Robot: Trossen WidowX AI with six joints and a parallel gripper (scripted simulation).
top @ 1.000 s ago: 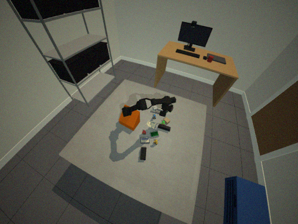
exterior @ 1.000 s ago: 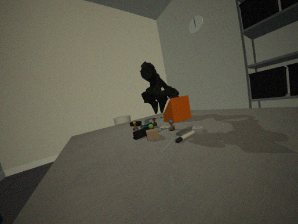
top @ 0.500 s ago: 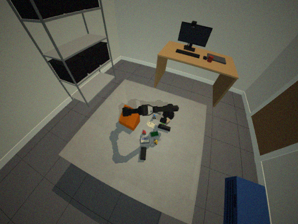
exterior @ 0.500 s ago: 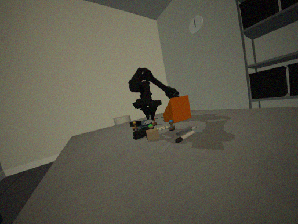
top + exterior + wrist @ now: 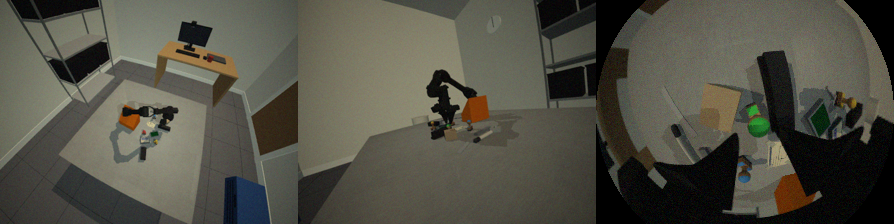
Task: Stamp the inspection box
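My gripper tip is 5 cm above the green-knobbed pass stamp. From my gripper tip the other things lie so: blue-knobbed stamp: 12 cm behind, 5 cm below, 4 cm to the left; then tan block: 5 cm to the left, 5 cm below, 3 cm ahead; then black block: 5 cm to the right, 5 cm below, 3 cm ahead.
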